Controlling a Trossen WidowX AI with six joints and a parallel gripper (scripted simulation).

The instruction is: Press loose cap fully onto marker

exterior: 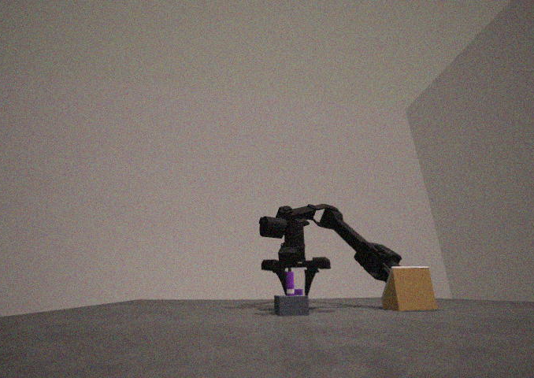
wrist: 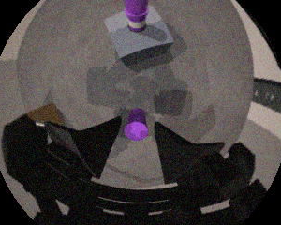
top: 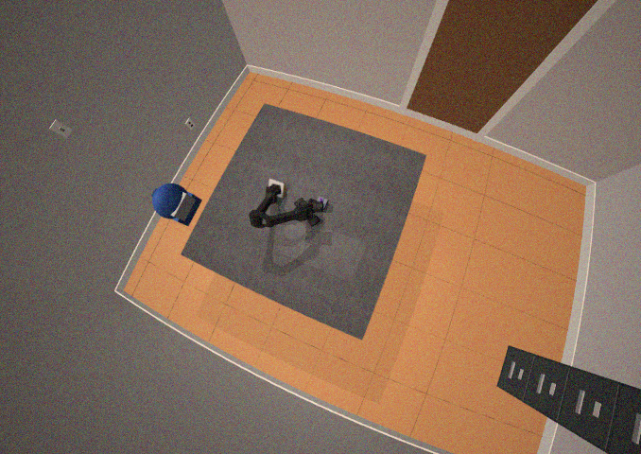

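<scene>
My gripper tip is now right at the purple cap. Also, from my gripper tip: dark grey holder block 6 cm ahead, 11 cm to the left, 1 cm below.
</scene>
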